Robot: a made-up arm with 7 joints.
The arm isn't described. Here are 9 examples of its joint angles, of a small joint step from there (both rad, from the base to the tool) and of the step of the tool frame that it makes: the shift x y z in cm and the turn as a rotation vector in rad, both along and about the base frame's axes.
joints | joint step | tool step
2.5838 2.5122 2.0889 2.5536 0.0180 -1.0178 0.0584 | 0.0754 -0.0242 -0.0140 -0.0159 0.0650 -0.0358 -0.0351 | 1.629 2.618 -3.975 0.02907 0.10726 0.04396
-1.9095 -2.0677 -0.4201 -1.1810 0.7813 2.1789 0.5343 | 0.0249 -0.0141 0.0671 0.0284 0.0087 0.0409 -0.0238 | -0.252 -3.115 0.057 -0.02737 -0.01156 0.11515
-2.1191 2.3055 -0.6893 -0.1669 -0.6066 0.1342 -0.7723 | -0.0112 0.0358 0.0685 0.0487 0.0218 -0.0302 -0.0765 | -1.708 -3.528 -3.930 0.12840 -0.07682 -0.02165
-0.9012 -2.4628 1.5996 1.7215 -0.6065 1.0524 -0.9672 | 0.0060 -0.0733 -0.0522 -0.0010 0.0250 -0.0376 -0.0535 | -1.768 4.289 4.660 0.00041 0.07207 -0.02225
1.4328 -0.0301 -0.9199 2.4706 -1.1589 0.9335 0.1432 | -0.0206 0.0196 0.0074 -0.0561 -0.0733 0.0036 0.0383 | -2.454 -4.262 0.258 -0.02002 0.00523 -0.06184
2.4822 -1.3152 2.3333 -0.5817 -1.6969 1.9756 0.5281 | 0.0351 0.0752 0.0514 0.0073 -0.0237 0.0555 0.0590 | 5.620 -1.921 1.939 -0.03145 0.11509 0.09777
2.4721 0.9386 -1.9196 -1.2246 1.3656 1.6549 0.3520 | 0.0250 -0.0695 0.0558 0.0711 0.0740 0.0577 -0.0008 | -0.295 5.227 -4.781 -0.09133 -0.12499 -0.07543
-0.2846 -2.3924 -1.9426 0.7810 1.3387 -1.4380 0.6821 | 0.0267 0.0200 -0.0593 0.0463 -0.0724 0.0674 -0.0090 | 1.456 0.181 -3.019 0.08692 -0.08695 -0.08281
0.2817 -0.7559 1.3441 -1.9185 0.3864 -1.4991 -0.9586 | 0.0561 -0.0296 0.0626 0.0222 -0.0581 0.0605 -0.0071 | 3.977 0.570 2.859 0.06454 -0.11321 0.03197
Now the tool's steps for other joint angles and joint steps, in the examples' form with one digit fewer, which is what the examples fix.
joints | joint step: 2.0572 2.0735 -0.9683 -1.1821 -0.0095 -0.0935 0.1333 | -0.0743 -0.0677 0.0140 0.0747 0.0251 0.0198 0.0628
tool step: -3.60 0.17 3.17 -0.0270 -0.0649 0.0113
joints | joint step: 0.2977 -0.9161 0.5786 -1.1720 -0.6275 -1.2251 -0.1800 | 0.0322 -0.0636 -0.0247 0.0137 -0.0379 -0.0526 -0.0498
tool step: -4.32 3.20 -1.84 -0.0634 -0.0666 0.0311
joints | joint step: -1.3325 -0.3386 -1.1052 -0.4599 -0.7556 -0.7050 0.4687 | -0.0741 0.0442 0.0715 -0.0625 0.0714 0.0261 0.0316
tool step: 3.70 -4.31 -5.90 -0.0812 0.0538 -0.1058
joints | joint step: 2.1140 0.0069 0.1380 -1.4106 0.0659 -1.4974 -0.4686 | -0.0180 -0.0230 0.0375 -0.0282 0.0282 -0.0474 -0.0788
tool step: 0.15 4.41 -2.28 -0.0736 -0.0513 -0.1642
